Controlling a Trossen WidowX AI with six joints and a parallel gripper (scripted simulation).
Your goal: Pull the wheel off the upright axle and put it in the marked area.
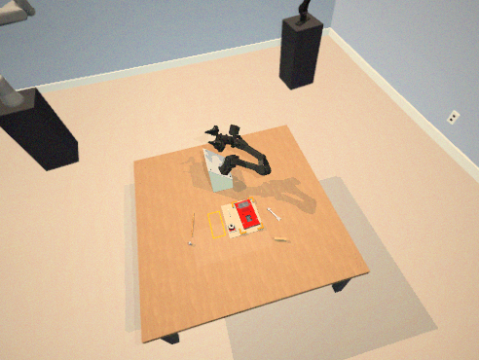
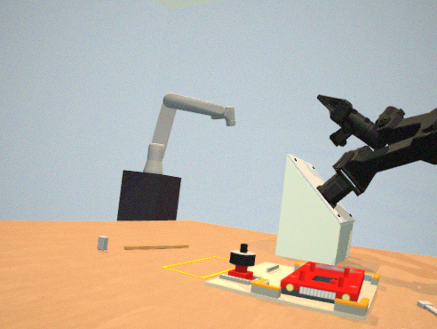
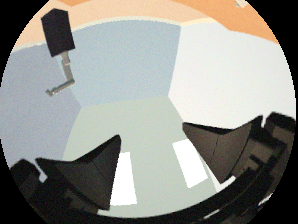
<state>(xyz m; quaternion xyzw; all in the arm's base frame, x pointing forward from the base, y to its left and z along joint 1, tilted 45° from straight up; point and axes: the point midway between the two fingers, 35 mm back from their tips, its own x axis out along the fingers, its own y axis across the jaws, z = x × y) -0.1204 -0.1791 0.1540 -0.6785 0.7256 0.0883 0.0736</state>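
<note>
My gripper tip is 45 cm short of the black wheel, 4 cm to the left of it and 38 cm above it. From my gripper tip the other things lie so: thin wooden stick (31 cm ahead, 27 cm to the right, 42 cm below); then pale plate (40 cm ahead, 7 cm to the left, 41 cm below).
</note>
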